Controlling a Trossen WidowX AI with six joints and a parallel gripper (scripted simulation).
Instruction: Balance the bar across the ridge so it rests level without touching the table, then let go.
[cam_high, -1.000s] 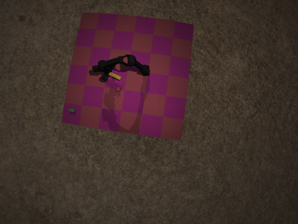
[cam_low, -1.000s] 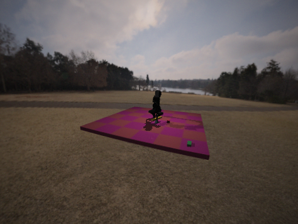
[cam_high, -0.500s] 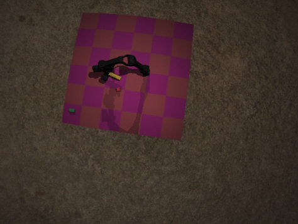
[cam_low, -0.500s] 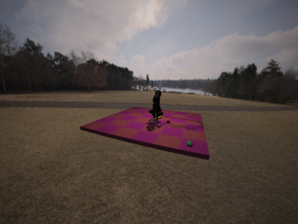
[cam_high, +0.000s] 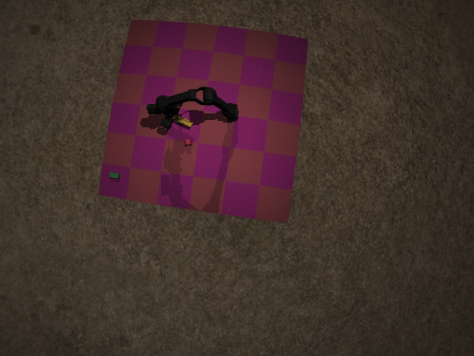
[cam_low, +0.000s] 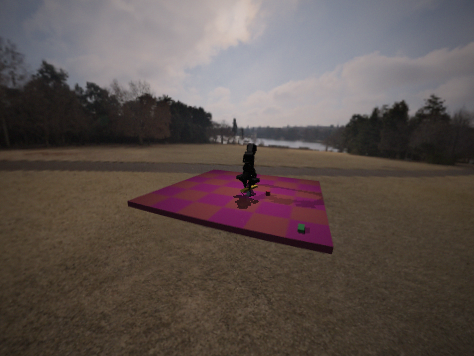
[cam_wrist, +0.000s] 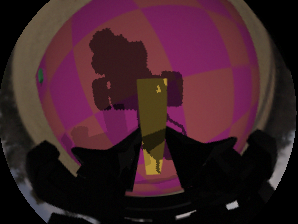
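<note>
The yellow bar lies 3 cm behind my gripper tip and 1 cm to the left of it. Round my gripper tip: small red cube 10 cm behind, 14 cm to the left, 4 cm below; green block 38 cm ahead, 42 cm to the left, 5 cm below.
</note>
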